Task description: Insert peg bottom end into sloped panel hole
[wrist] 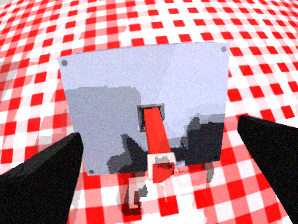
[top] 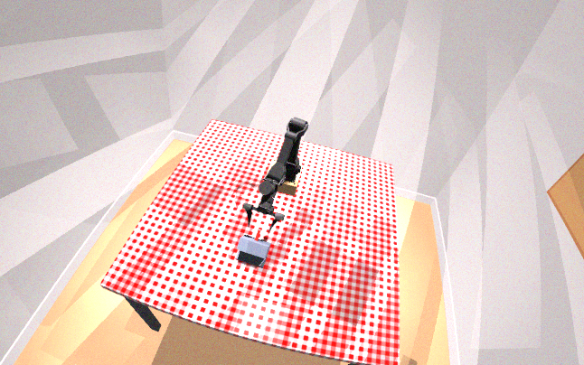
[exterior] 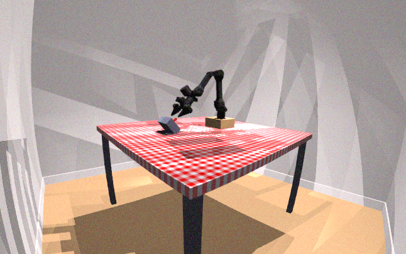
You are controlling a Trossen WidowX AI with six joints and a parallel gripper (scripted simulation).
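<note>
My gripper tip is now 2 cm above the peg. Round my gripper tip: panel (6 cm below, 5 cm ahead).
</note>
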